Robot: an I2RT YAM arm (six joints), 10 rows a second.
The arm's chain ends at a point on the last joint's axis. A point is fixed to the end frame.
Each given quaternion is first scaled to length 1.
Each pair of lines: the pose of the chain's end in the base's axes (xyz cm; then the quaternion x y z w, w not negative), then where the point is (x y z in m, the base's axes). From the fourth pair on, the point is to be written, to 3 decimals.
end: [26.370 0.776 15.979 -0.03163 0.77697 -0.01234 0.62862]
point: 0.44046 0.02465 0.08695
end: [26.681 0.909 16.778 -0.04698 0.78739 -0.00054 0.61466]
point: 0.44008 0.03246 0.08862
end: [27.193 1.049 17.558 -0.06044 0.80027 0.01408 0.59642]
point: 0.44036 0.04074 0.08869
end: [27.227 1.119 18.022 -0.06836 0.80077 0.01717 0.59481]
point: 0.440 0.044 0.093
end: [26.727 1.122 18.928 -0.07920 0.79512 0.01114 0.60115]
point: 0.436 0.044 0.104
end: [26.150 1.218 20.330 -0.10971 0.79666 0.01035 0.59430]
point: 0.428 0.049 0.115
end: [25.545 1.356 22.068 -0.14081 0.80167 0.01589 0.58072]
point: 0.417 0.057 0.126
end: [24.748 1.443 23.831 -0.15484 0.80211 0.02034 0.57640]
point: 0.407 0.061 0.142
